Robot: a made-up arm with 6 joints.
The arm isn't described. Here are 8 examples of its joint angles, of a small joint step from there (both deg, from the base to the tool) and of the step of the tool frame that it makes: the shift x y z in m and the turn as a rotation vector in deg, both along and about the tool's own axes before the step.
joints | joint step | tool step
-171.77 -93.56 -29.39 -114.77 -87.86 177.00 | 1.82 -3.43 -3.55 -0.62 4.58 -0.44 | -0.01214 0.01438 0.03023 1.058 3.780 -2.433
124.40 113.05 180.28 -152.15 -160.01 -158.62 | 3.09 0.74 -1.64 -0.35 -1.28 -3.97 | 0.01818 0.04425 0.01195 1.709 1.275 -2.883
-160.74 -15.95 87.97 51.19 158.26 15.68 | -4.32 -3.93 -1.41 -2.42 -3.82 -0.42 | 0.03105 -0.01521 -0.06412 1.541 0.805 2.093
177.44 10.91 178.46 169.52 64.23 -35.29 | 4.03 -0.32 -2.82 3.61 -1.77 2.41 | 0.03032 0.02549 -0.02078 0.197 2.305 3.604
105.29 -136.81 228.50 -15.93 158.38 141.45 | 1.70 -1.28 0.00 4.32 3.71 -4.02 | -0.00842 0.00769 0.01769 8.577 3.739 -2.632
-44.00 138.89 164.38 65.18 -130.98 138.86 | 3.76 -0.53 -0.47 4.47 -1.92 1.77 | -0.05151 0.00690 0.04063 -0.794 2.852 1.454
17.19 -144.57 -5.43 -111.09 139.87 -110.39 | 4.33 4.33 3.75 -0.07 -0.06 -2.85 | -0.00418 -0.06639 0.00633 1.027 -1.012 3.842
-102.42 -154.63 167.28 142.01 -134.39 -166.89 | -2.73 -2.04 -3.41 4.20 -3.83 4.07 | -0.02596 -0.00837 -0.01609 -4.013 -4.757 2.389
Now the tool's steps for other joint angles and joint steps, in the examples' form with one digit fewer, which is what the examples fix.
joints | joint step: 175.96 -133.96 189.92 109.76 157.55 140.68 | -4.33 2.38 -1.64 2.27 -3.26 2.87
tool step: 0.0130 -0.0188 0.0249 -1.21 -1.06 6.79
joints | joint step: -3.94 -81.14 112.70 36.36 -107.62 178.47 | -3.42 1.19 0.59 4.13 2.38 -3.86
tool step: -0.0354 -0.0623 0.0101 1.94 4.21 3.79
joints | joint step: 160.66 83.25 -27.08 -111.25 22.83 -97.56 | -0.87 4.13 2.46 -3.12 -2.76 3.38
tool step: 0.0271 -0.0205 -0.0022 -0.33 -3.21 -2.08
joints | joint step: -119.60 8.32 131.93 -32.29 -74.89 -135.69 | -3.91 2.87 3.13 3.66 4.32 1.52
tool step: -0.0027 -0.0106 0.0086 -5.48 -1.82 6.68
